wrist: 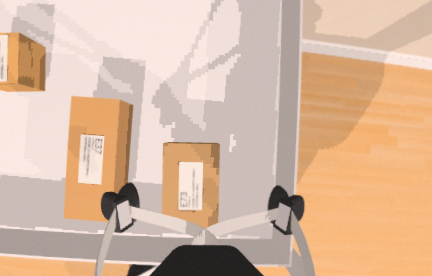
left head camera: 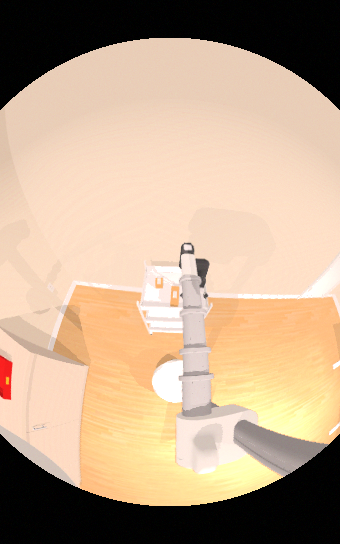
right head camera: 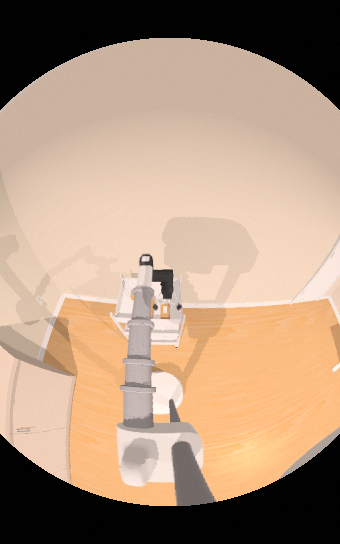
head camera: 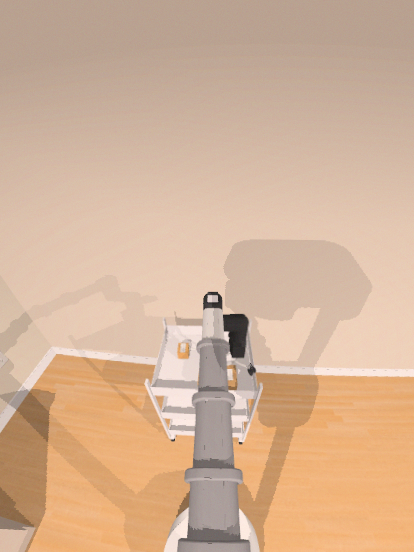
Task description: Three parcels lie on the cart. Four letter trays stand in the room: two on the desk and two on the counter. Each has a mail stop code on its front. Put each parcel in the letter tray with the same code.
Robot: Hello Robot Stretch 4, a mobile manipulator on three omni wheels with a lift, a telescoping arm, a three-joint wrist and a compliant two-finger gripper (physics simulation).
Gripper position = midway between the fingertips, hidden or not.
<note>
I see my gripper (wrist: 204,200) and a white cart (head camera: 176,379).
The white cart also shows in the wrist view (wrist: 235,80), in the left head camera view (left head camera: 162,317) and in the right head camera view (right head camera: 165,331).
</note>
